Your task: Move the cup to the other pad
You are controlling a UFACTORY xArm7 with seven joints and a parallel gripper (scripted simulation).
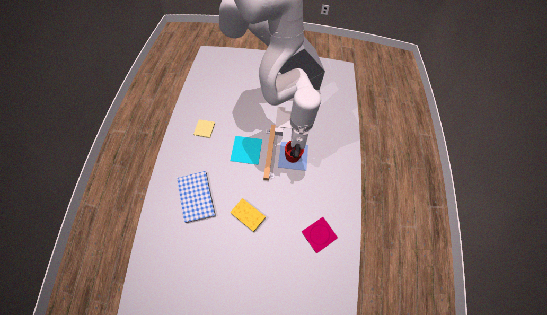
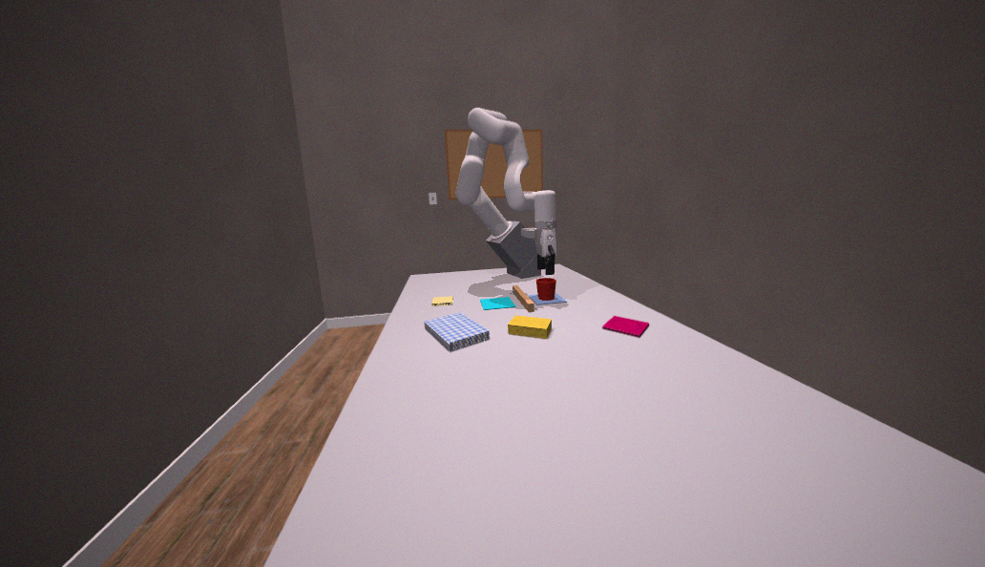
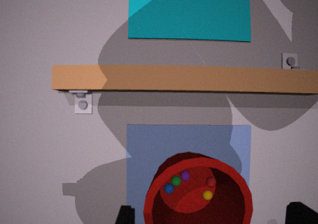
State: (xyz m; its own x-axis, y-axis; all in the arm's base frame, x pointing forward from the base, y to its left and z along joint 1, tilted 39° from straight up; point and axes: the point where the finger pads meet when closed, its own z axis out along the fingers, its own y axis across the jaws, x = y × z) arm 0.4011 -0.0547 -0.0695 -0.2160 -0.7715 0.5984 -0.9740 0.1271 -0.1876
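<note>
The red cup lies 9 cm below my hand. From my hand the other things lie so: wooden rail (11 cm below, 9 cm to the right, 2 cm behind); then cyan pad (18 cm to the right, 12 cm below, 4 cm behind); then light blue pad (12 cm below).
</note>
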